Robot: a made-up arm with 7 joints.
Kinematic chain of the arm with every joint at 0, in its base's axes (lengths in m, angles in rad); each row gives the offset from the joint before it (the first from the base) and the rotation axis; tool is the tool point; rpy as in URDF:
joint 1: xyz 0 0 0.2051 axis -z
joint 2: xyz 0 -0.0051 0.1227 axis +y
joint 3: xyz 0 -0.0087 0.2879 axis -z
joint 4: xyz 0 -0.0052 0.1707 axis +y
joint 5: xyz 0 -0.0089 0.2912 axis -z
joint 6: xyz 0 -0.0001 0.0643 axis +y
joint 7: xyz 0 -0.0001 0.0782 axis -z
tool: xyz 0 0 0 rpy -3.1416 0 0
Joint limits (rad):
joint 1: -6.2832..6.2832
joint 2: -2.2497..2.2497
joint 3: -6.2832..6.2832
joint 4: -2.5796..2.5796
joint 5: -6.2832..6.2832
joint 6: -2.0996..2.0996
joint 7: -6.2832..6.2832
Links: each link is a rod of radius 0.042 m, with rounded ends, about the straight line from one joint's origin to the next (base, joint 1, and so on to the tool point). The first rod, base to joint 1, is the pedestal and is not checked.
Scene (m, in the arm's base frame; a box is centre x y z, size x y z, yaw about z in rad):
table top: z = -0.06
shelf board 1: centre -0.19 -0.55 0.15 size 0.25 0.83 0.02 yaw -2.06
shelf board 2: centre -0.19 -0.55 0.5 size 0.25 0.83 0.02 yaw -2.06
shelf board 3: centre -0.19 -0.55 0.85 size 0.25 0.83 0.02 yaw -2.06
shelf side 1: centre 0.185 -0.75 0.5 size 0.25 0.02 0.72 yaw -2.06
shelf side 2: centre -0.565 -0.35 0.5 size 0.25 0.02 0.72 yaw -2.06
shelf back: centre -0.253 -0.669 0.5 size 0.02 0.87 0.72 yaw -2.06
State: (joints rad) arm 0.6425 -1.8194 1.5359 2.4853 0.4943 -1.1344 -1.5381
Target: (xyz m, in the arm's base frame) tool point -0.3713 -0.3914 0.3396
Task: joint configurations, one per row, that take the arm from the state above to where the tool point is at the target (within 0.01 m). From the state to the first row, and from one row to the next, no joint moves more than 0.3 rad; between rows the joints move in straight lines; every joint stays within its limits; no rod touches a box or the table.
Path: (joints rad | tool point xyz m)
1: 0.4339 -1.7728 1.5170 2.3138 0.4831 -1.1074 -1.5381 | -0.3637 -0.2082 0.3148
2: 0.2253 -1.7261 1.4980 2.1422 0.4719 -1.0805 -1.5381 | -0.3775 -0.2981 0.3246
3: 0.0166 -1.6795 1.4791 1.9707 0.4608 -1.0535 -1.5381 | -0.3713 -0.3914 0.3396

